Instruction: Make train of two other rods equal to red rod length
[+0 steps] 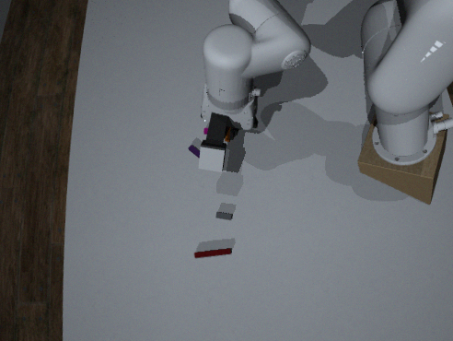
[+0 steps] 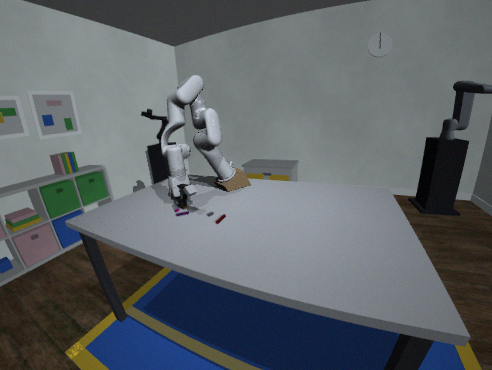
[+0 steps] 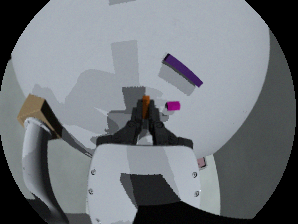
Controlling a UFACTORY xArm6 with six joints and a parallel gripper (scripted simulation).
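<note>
Right now my hand is 2 cm above the orange rod. Also, from my hand: red rod: 7 cm ahead, 25 cm to the left, 2 cm below; magenta rod: 4 cm ahead, 1 cm to the right, 2 cm below; purple rod: 7 cm ahead, 4 cm to the left, 2 cm below.
</note>
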